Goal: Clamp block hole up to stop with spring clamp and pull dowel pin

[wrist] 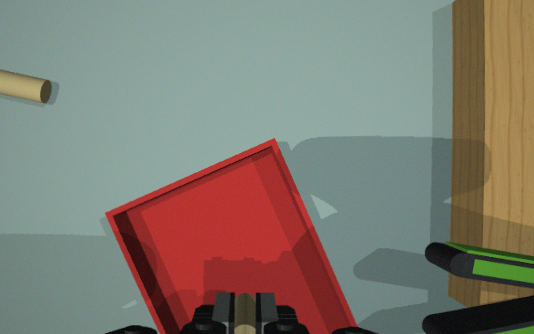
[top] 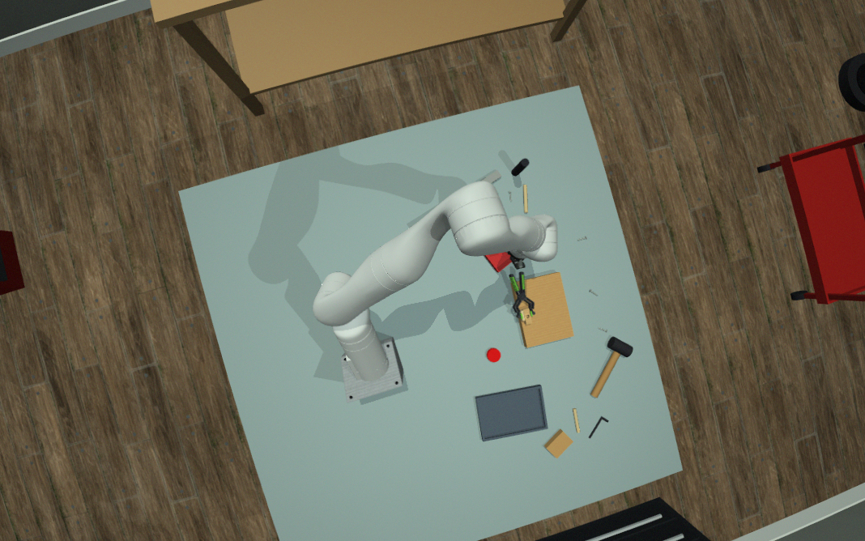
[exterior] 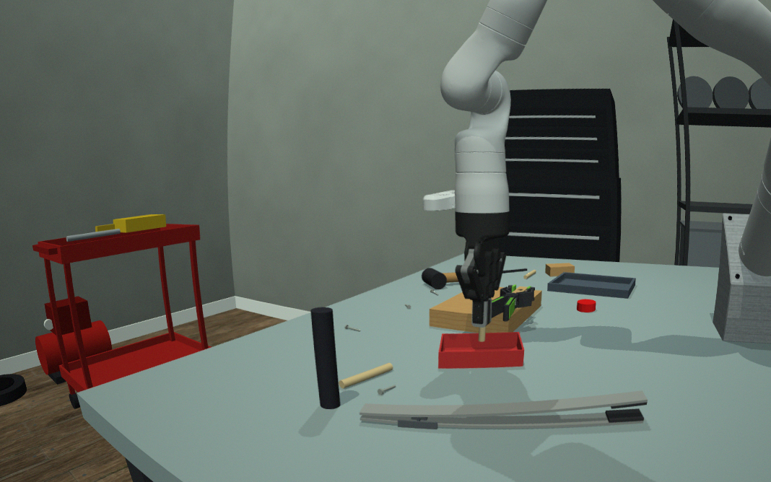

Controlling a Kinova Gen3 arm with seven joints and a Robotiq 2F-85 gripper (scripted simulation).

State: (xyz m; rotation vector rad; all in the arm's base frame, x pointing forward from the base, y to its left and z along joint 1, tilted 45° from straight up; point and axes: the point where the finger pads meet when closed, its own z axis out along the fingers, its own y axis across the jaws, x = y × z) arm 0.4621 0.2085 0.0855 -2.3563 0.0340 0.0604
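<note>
Now: hand 6 cm above the red tray. The rest, counted from my hand: dowel pin: 2 cm below; then small wooden block: 21 cm to the right, 3 cm below; then dowel: 11 cm ahead, 13 cm to the left, 6 cm below.
</note>
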